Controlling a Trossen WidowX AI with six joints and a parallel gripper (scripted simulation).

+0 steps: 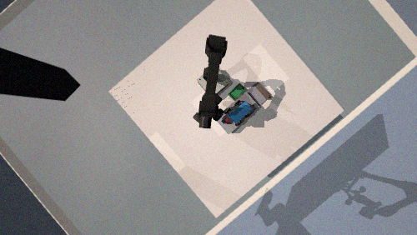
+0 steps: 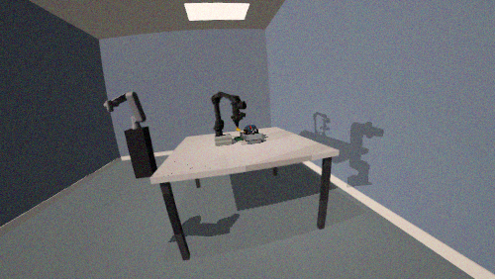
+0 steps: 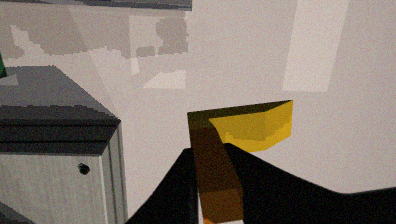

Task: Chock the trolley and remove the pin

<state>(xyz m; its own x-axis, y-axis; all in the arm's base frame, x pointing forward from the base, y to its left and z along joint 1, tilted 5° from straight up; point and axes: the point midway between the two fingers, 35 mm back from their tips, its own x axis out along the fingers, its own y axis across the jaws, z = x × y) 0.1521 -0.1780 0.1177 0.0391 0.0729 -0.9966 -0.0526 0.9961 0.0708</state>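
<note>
The red-headed stop pin lies 13 cm ahead of my gripper tip, 3 cm to the left of it and 5 cm below it. From my gripper tip the other things lie so: grey ramp (16 cm ahead, 14 cm to the left, 13 cm below); yellow chock (2 cm to the right, 1 cm below); blue trolley (16 cm ahead, 13 cm to the left, 6 cm below).
</note>
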